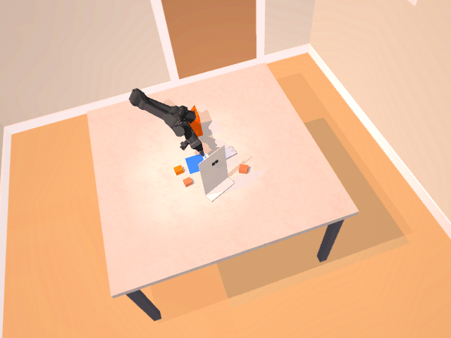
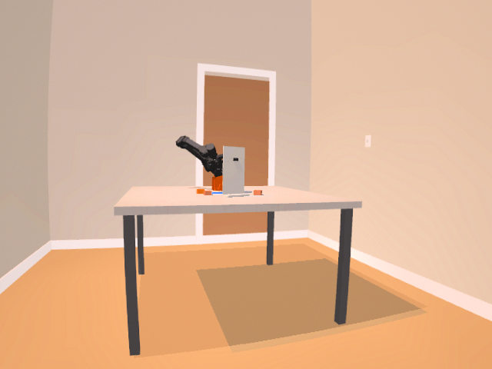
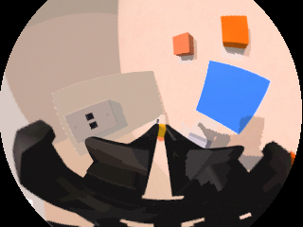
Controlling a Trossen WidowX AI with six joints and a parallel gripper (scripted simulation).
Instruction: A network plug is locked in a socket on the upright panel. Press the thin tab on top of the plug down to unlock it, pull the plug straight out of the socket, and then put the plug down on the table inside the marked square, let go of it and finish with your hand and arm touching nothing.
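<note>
Now: gripper tip 6 cm past the blue marked square, 5 cm to the left of it and 13 cm above it. Also, from my gripper tip: white upright panel: 14 cm ahead, 5 cm to the left, 1 cm above; then plug: right at my gripper tip; then flat grey piece: 8 cm behind, 13 cm to the left, 12 cm below.
</note>
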